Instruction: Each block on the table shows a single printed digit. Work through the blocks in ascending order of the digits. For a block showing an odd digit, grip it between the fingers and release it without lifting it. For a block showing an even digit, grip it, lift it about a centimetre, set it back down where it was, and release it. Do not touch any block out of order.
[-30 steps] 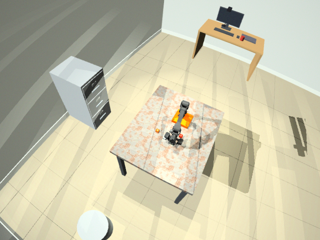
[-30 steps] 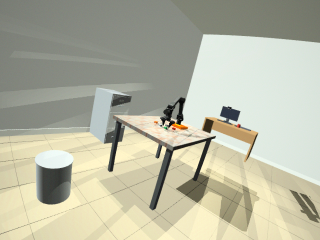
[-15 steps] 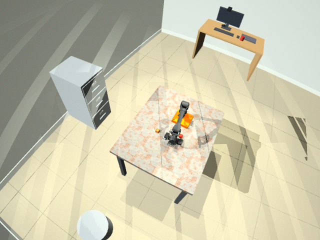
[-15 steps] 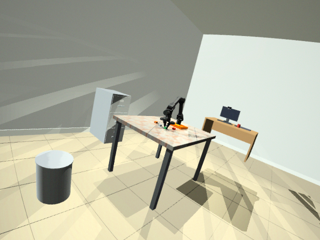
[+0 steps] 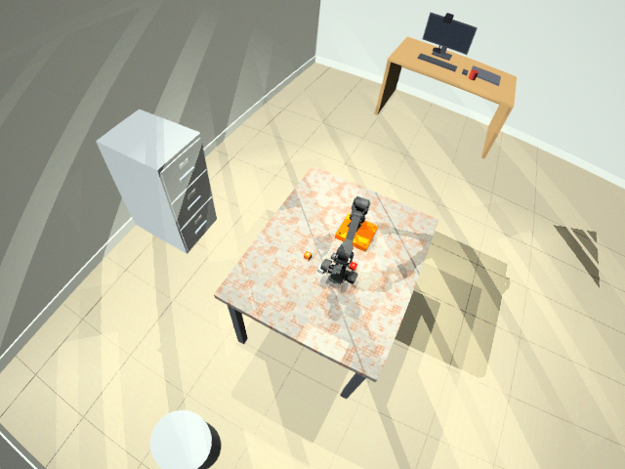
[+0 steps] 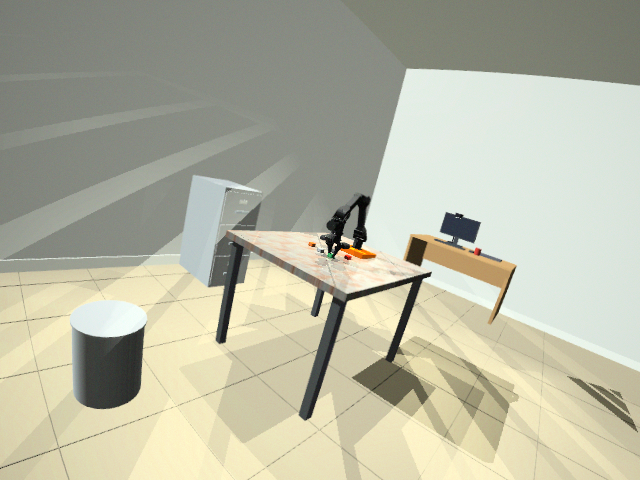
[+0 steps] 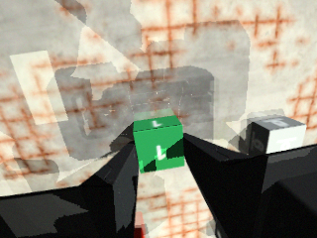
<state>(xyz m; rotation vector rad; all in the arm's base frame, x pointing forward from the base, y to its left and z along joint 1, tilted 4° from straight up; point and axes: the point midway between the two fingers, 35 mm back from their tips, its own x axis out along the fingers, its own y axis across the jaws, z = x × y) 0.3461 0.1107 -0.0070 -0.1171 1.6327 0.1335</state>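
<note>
The green block lies right at my gripper tip. From my gripper tip the other things lie so: orange block (20 mm behind, 210 mm to the right); then black block (110 mm behind, 90 mm to the right); then red block (120 mm behind, 20 mm to the left).
</note>
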